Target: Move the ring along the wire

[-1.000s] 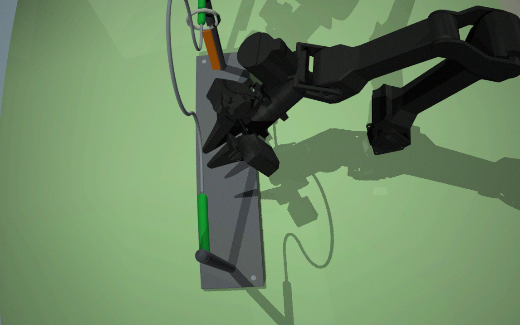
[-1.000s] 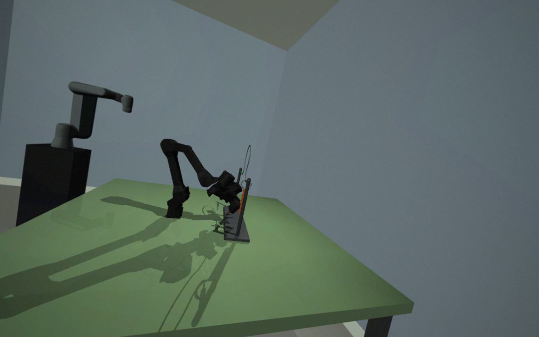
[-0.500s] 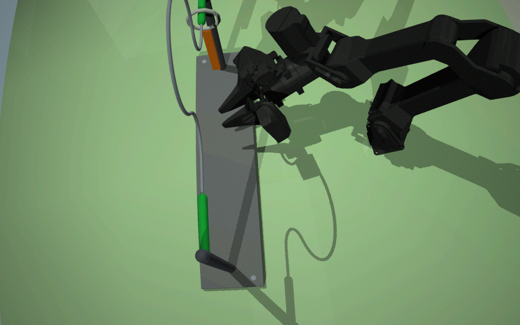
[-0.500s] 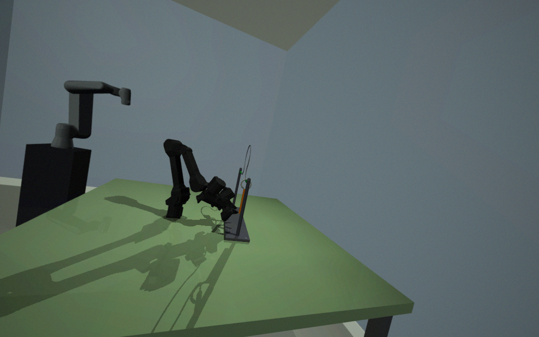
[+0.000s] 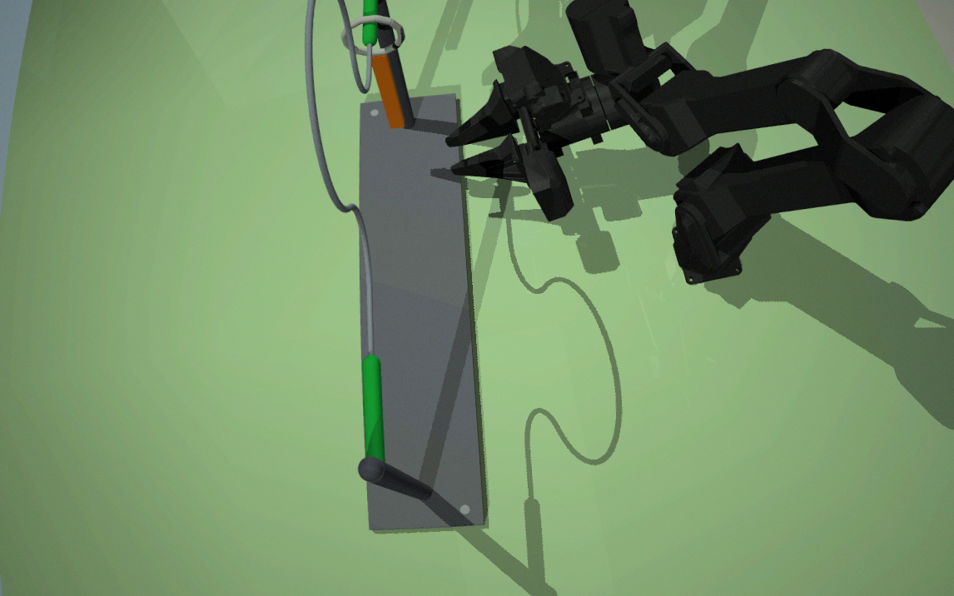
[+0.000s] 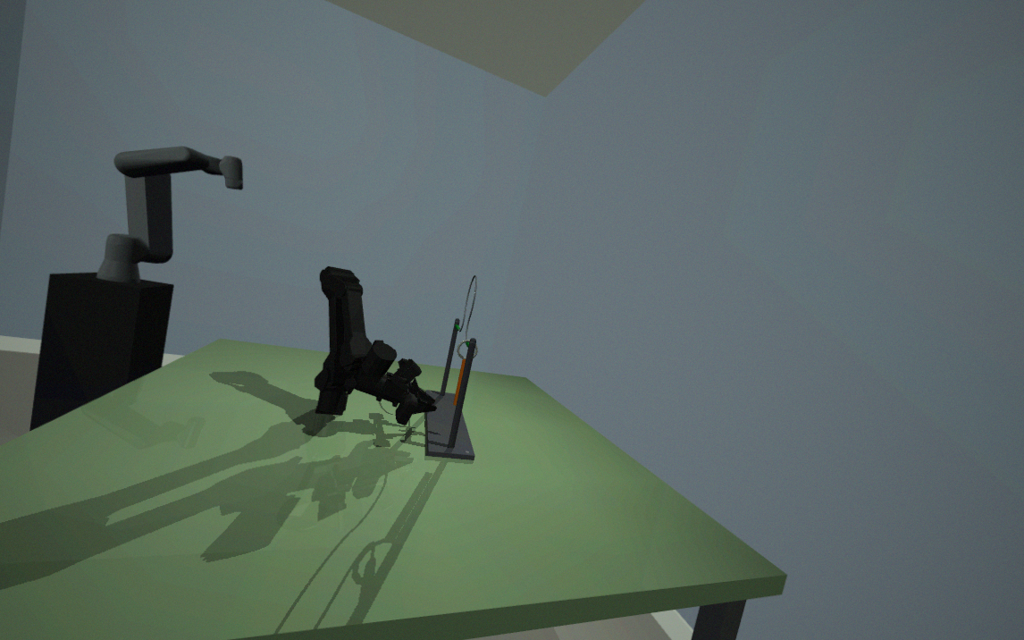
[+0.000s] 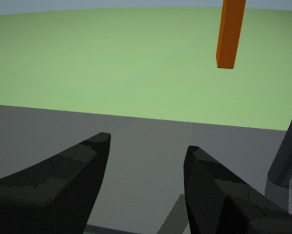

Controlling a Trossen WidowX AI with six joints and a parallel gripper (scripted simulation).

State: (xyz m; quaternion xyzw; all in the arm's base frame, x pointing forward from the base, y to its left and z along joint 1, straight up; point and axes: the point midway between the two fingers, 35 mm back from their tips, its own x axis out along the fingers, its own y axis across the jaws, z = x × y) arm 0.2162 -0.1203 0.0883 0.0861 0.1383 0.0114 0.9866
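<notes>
My gripper tip is now 120 mm below the ring with orange handle, 40 mm to the left of it and 40 mm short of it.
</notes>
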